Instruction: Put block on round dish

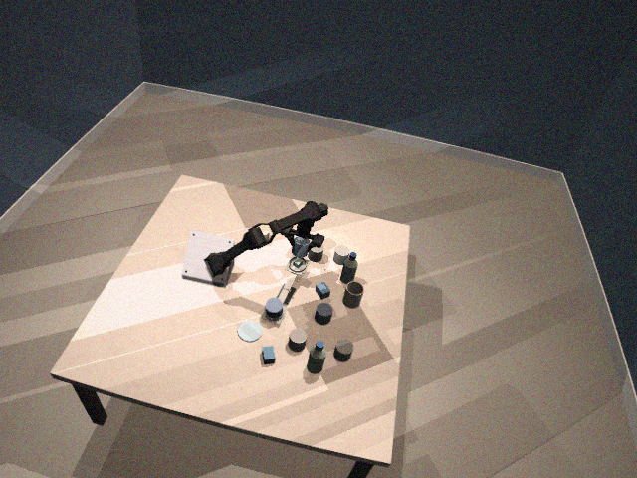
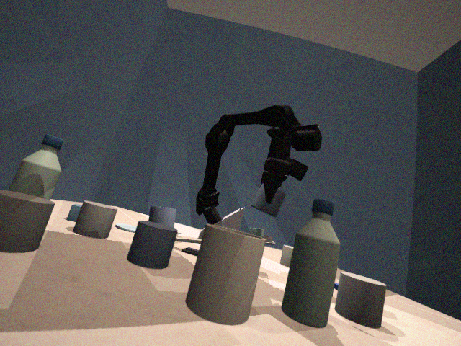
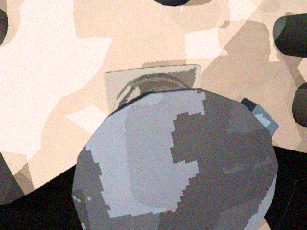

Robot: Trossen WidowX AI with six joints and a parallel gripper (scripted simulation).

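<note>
Now: gripper tip 1 cm to the left of the pale green block and 8 cm above it. Also, from my gripper tip: blue-grey cup 2 cm behind, 29 cm to the right, 11 cm below; round pale dish 8 cm behind, 38 cm to the right, 16 cm below; beige cup 28 cm ahead, 6 cm to the right, 13 cm below.
</note>
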